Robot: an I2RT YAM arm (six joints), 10 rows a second.
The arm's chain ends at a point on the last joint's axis. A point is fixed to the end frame.
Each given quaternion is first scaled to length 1.
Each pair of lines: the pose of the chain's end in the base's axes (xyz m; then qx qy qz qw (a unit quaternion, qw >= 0)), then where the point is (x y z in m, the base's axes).
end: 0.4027, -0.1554, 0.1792, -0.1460, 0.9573, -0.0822, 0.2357
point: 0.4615 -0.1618 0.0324
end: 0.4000, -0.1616, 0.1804, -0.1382, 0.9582, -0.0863, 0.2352
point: 0.4588 -0.1696 0.0337
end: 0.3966, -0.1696, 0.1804, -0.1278, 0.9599, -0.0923, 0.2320
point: 0.4547 -0.1801 0.0336
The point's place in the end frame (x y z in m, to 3 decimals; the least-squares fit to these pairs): 0.015 0.013 0.157
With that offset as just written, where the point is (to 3 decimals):
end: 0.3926, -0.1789, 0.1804, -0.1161, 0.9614, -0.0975, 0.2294
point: 0.450 -0.192 0.034
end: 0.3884, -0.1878, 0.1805, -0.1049, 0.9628, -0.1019, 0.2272
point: 0.445 -0.202 0.034
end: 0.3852, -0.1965, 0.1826, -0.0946, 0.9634, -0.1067, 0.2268
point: 0.442 -0.213 0.036
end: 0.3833, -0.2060, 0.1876, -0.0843, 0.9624, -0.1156, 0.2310
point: 0.442 -0.226 0.042
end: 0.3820, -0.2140, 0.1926, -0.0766, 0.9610, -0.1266, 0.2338
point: 0.441 -0.237 0.048
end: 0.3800, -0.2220, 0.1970, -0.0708, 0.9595, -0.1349, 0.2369
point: 0.440 -0.248 0.053
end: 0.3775, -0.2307, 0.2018, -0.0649, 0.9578, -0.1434, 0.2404
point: 0.439 -0.259 0.059
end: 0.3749, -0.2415, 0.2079, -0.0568, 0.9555, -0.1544, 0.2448
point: 0.438 -0.274 0.066
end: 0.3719, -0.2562, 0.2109, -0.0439, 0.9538, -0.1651, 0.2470
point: 0.435 -0.292 0.070
